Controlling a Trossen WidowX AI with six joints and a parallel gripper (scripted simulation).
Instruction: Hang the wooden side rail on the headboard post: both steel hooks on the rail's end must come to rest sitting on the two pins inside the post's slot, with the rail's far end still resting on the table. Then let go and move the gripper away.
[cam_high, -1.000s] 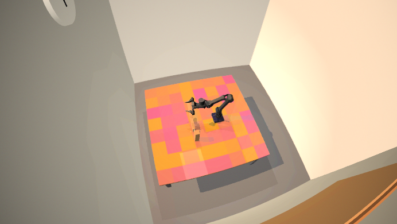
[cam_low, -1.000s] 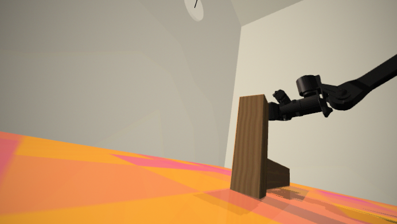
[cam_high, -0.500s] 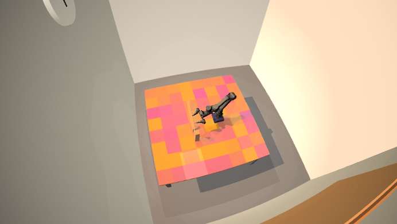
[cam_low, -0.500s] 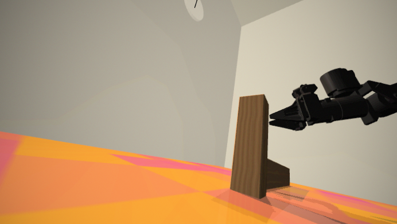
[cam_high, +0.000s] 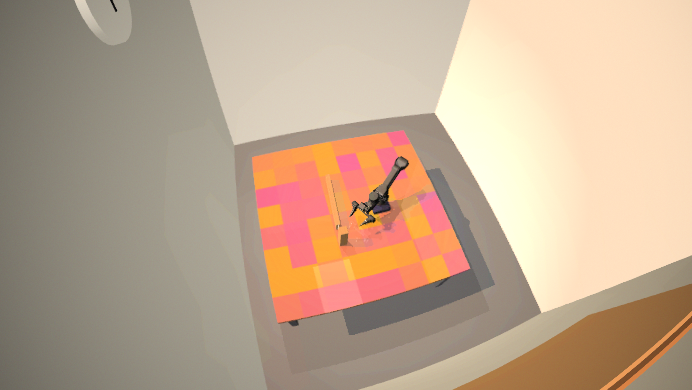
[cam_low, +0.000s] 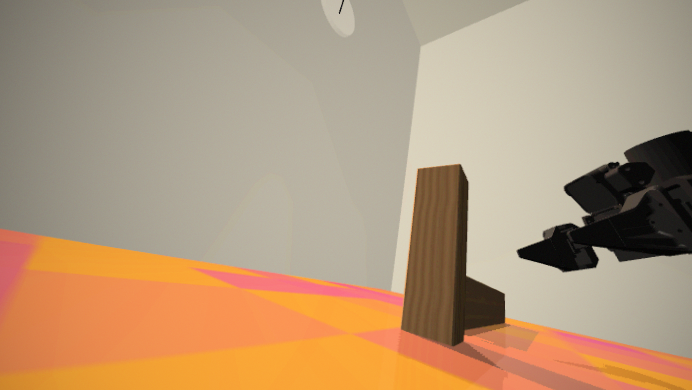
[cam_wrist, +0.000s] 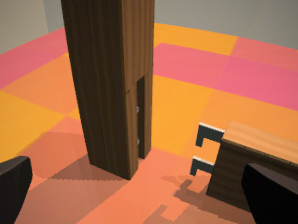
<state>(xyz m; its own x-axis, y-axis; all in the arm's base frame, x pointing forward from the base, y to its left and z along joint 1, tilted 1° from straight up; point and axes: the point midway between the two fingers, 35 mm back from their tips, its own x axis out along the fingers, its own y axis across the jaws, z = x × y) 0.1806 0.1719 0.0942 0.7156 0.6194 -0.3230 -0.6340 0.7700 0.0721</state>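
Now: gripper tip 80 mm short of the wooden headboard post, 90 mm to the right of it and 30 mm above it.
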